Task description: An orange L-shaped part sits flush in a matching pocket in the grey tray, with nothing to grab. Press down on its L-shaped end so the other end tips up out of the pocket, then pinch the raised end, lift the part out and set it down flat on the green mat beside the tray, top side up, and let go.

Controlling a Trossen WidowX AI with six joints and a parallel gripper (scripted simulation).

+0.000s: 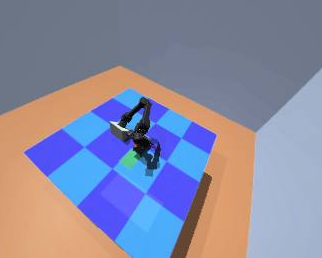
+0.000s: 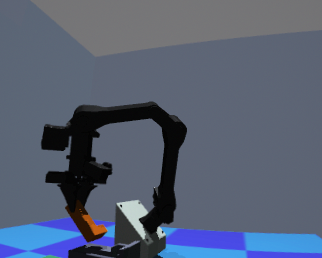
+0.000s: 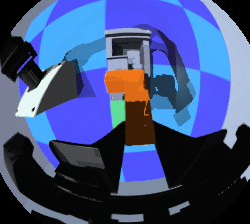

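The green mat is 1 cm behind my gripper tip, 7 cm to the right of it and 17 cm below it. The rest, counted from my gripper tip: orange L-shaped part 1 cm behind, 3 cm to the left, 3 cm below.
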